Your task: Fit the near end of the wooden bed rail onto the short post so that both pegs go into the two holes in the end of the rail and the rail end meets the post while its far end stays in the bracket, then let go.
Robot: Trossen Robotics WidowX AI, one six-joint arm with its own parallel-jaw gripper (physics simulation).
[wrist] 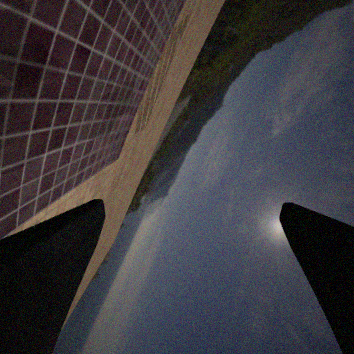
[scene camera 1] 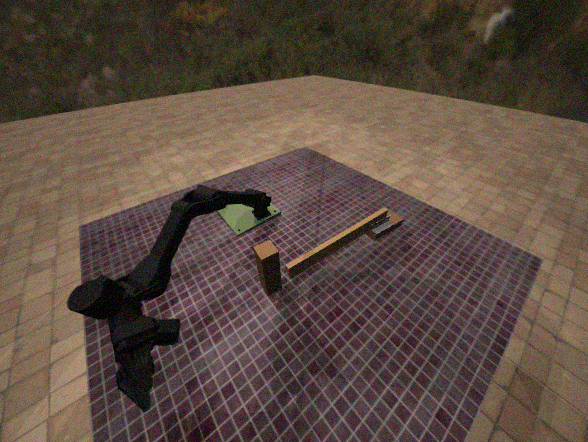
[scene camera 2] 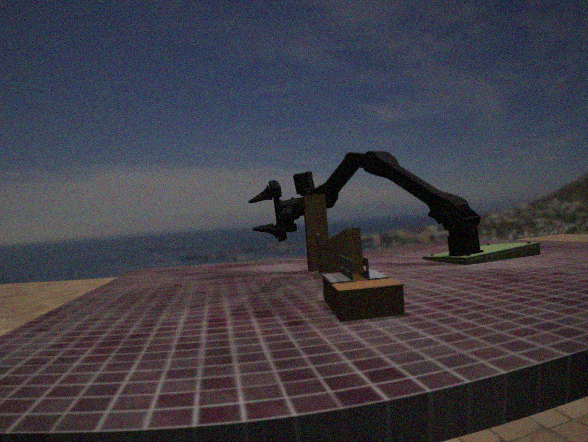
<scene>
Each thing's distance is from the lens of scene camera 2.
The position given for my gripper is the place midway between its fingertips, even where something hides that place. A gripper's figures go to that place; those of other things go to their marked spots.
my gripper (scene camera 2: 250,215): 1.40 m
wooden bed rail (scene camera 2: 347,243): 0.60 m
short post (scene camera 2: 315,215): 1.07 m
The marked spots on the short post and the wooden bed rail are 0.47 m apart.
</scene>
